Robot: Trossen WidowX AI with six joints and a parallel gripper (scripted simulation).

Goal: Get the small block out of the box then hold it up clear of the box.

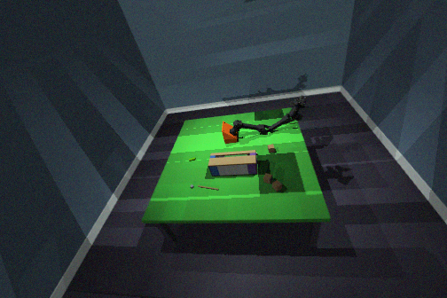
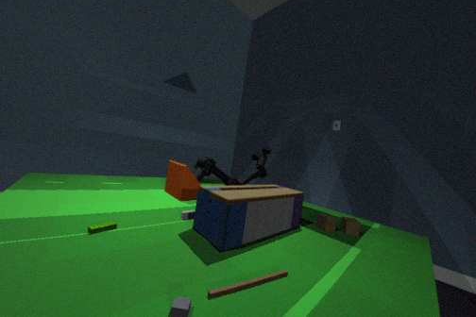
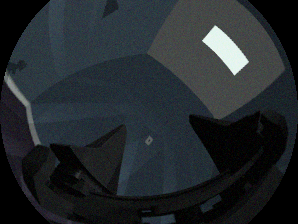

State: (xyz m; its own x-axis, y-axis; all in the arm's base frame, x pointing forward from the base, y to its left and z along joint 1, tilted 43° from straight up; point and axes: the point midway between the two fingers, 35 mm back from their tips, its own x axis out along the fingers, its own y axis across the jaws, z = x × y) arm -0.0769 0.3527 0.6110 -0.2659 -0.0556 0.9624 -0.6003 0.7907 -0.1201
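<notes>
Now: the box 440 mm ahead of my gripper tip, 680 mm to the right of it and 250 mm below it. From my gripper tip the other things lie so: yellow-green bar (320 mm ahead, 1090 mm to the right, 310 mm below); then small grey cube (630 mm ahead, 1040 mm to the right, 310 mm below); then thin brown stick (660 mm ahead, 900 mm to the right, 310 mm below).
</notes>
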